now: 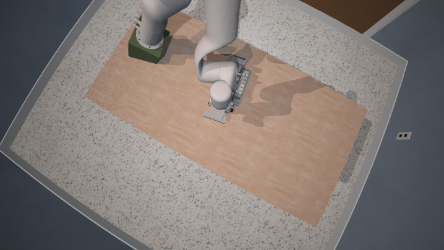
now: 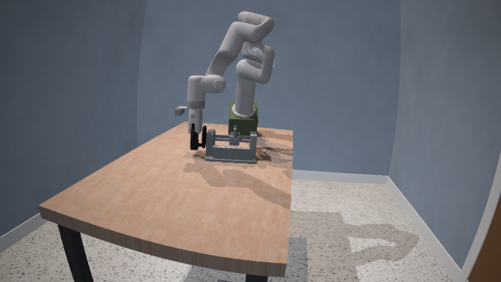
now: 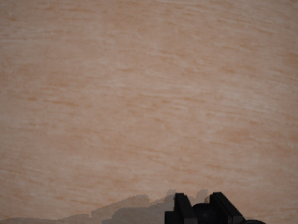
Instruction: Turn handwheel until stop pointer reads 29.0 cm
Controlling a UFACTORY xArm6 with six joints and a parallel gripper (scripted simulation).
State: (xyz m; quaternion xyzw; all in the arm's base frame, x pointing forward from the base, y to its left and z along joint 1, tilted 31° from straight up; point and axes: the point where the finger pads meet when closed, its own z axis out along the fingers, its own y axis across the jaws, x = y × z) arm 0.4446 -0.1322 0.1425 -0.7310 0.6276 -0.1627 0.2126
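The crank handle is 1 cm to the left of my hand. The rest, counted from my hand: black handwheel (2 cm to the left, 1 cm behind, 1 cm above); then stop carriage (16 cm to the left, 5 cm above, 3 cm behind).
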